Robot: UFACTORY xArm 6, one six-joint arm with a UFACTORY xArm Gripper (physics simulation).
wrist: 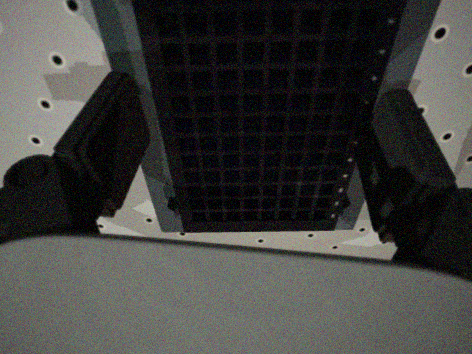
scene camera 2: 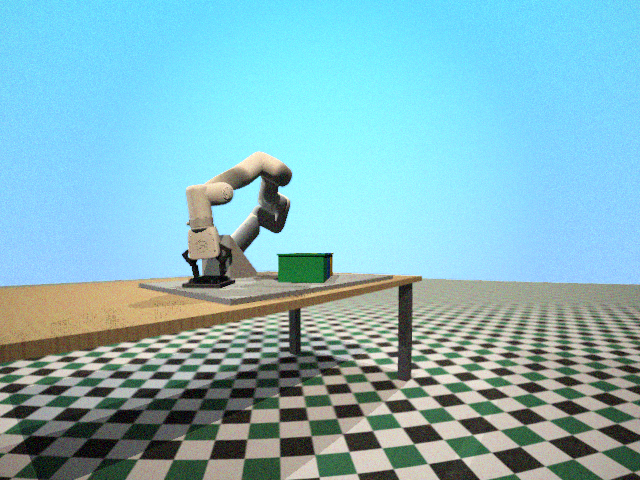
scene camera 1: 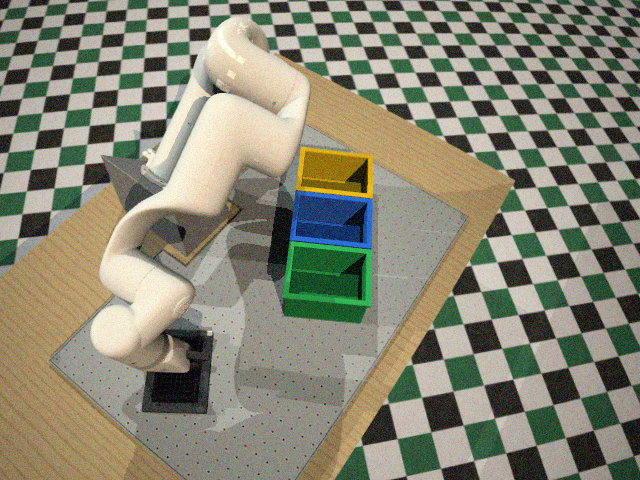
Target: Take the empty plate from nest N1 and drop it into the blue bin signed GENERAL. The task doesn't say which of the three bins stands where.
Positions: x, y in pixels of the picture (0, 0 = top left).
Labels:
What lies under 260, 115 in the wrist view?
A black gridded plate.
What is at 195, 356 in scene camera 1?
My gripper.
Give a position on a black gridded plate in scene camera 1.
At 170, 387

